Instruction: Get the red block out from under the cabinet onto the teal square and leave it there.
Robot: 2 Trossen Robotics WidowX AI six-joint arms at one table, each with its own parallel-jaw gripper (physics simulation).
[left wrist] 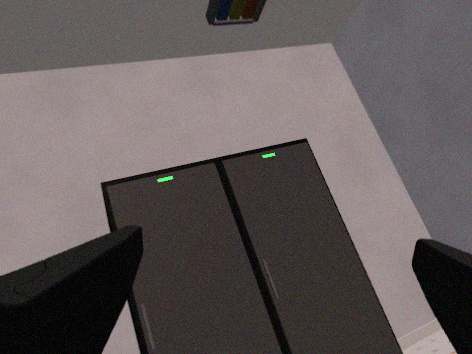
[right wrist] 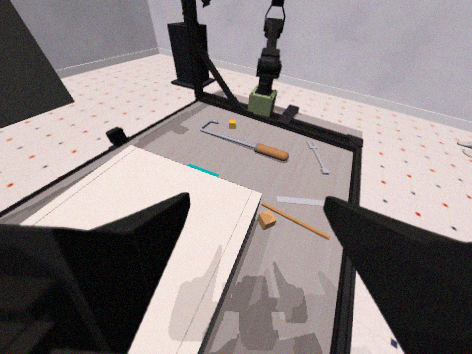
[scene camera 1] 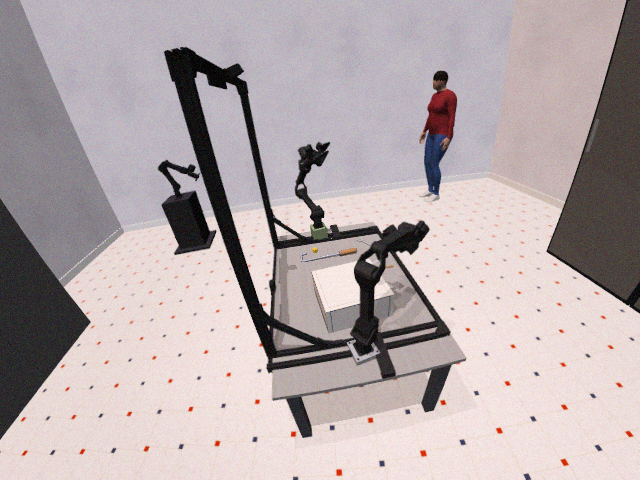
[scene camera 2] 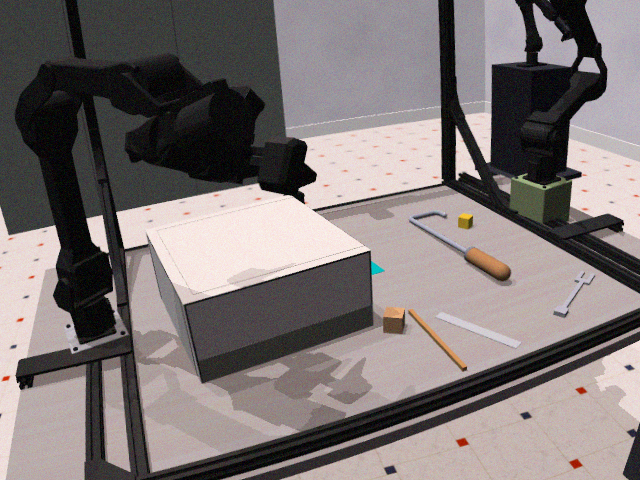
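Pixels of known places: left gripper, fingertip midpoint: (left wrist: 277,245) (scene camera 1: 329,146); right gripper, fingertip midpoint: (right wrist: 256,200); left arm's base at its link origin: (right wrist: 263,92) (scene camera 1: 318,226) (scene camera 2: 541,179); right arm's base at its link origin: (scene camera 1: 363,347) (scene camera 2: 95,330).
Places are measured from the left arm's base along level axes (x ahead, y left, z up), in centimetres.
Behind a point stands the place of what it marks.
The white cabinet (scene camera 1: 339,288) @(x 70.8, y -9.3, z 3.7 cm) (scene camera 2: 256,248) @(x 68.6, y 1.0, z 3.7 cm) (right wrist: 147,197) @(x 63.2, y -5.2, z 3.7 cm) stands low on the table (scene camera 1: 304,305) @(x 61.3, y -25.5, z -9.8 cm). The red block is hidden from every view. A sliver of the teal square (scene camera 2: 376,269) @(x 43.6, y -3.2, z -9.8 cm) (right wrist: 203,170) @(x 42.9, y -6.8, z -9.8 cm) shows at the cabinet's far side. My right gripper (scene camera 1: 421,231) (scene camera 2: 290,169) @(x 66.9, y 12.6, z 18.3 cm) (right wrist: 256,200) @(x 66.9, y 12.6, z 18.3 cm) is open and empty and hangs above the cabinet's top. My left gripper (scene camera 1: 320,151) @(x 6.5, y 11.2, z 53.7 cm) is open and empty, raised high above the far end of the table and pointing upward.
A hook tool with a wooden handle (scene camera 2: 487,263) @(x 29.2, y 12.1, z -6.9 cm) (right wrist: 271,152) @(x 29.1, y 11.0, z -7.1 cm), a yellow cube (scene camera 2: 465,220) @(x 17.2, y -6.8, z -7.8 cm) (right wrist: 232,123) @(x 17.1, y -7.3, z -7.6 cm), a wooden cube (scene camera 2: 394,319) @(x 53.5, y 16.5, z -7.1 cm) (right wrist: 267,219) @(x 53.4, y 15.3, z -6.8 cm), a wooden stick (scene camera 2: 437,339) @(x 49.8, y 22.5, z -9.1 cm), a grey strip (scene camera 2: 479,330) @(x 42.5, y 24.1, z -9.7 cm) and a grey fork (right wrist: 317,158) @(x 22.4, y 26.6, z -9.5 cm) lie beyond the cabinet. A black frame (scene camera 1: 204,143) @(x 85.9, y -44.0, z 73.7 cm) rims the table. A person (scene camera 1: 439,133) stands behind.
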